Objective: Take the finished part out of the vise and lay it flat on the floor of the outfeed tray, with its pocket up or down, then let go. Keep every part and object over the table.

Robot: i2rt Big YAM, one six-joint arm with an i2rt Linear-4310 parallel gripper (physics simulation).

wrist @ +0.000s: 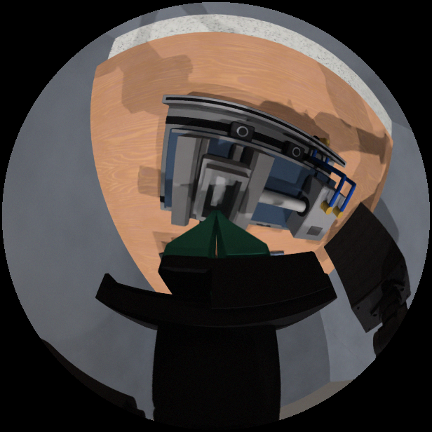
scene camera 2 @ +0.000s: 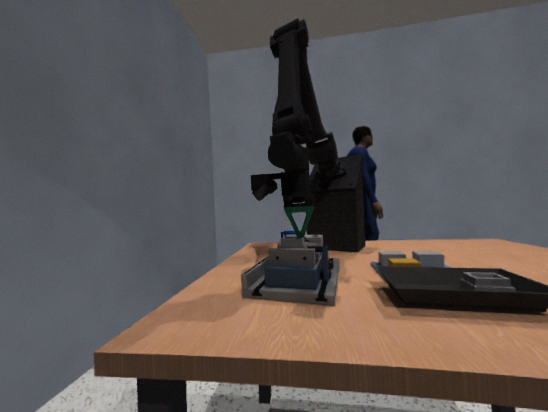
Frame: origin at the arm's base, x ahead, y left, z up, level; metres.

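Where they show: gripper, fingertip midpoint: (scene camera 2: 300, 237); arm's base at its link origin: (scene camera 2: 330, 174).
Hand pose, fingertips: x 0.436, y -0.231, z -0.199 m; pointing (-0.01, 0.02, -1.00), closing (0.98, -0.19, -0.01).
Things, the pixels of their top centre, and the offset from my fingertips. "spot": a spot on its surface instead.
- finished part at its top centre: (scene camera 2: 293, 237) 0.000 m up, 0.007 m back, 0.016 m right
- vise at its top centre: (scene camera 2: 298, 240) 0.016 m down, 0.065 m back, 0.007 m left
- black outfeed tray at a spot on its surface: (scene camera 2: 425, 298) spot: 0.093 m down, 0.155 m ahead, 0.180 m left
- grey pocketed part at its top centre: (scene camera 2: 485, 275) 0.068 m down, 0.134 m ahead, 0.314 m left
- blue holder at a spot on its surface: (scene camera 2: 376, 265) spot: 0.107 m down, 0.105 m back, 0.238 m left
- yellow block at its top centre: (scene camera 2: 403, 260) 0.071 m down, 0.009 m back, 0.255 m left
The finished part (scene camera 2: 292, 242) (wrist: 226, 169), a grey block with its pocket up, sits between the jaws of the vise (scene camera 2: 291, 256) (wrist: 183, 175). My gripper (scene camera 2: 300, 236) (wrist: 216, 215) points down with its green fingertips together, shut with no object visible between them. The tips are right at the top of the part in the scene view and over its near end in the wrist view; whether they touch it I cannot tell. The black outfeed tray (scene camera 2: 425, 298) stands to the right of the vise in the scene view, with another grey pocketed part (scene camera 2: 486, 281) lying in it.
Behind the tray, a blue holder (scene camera 2: 376, 265) bears grey blocks (scene camera 2: 428, 258) and a yellow block (scene camera 2: 404, 262). The vise's rod (wrist: 283, 200) and blue tubes (wrist: 347, 187) are at the right in the wrist view. A dark box (scene camera 2: 337, 220) stands behind the vise; a person (scene camera 2: 369, 175) is beyond the table.
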